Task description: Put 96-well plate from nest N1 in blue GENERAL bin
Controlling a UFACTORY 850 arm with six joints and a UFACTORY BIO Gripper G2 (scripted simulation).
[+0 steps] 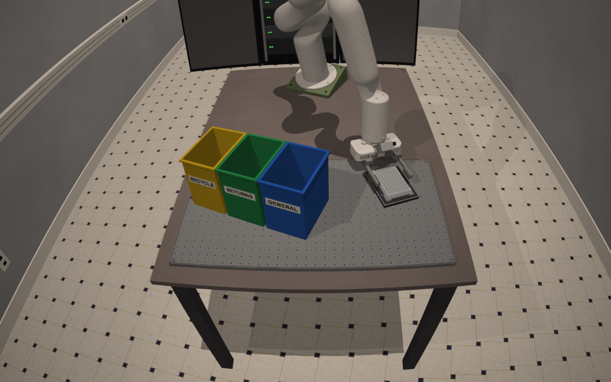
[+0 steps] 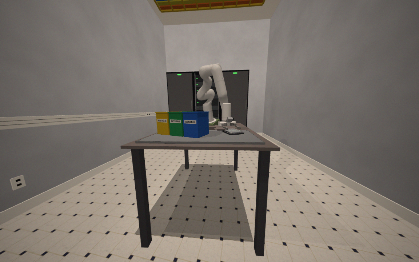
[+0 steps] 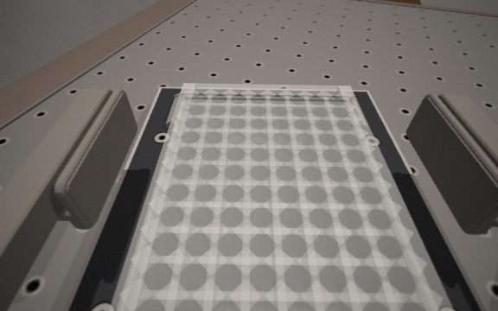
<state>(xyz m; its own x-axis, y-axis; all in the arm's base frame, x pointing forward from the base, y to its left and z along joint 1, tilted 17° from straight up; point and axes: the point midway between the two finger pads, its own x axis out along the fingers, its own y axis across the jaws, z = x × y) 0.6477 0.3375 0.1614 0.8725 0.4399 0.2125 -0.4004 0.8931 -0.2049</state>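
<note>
Right now my hand is 2 cm above the clear 96-well plate. Round my hand: blue bin labelled GENERAL: 27 cm to the right, 14 cm ahead, 5 cm above; then green returns bin: 40 cm to the right, 11 cm ahead, 5 cm above; then black plate nest N1: 3 cm below.
</note>
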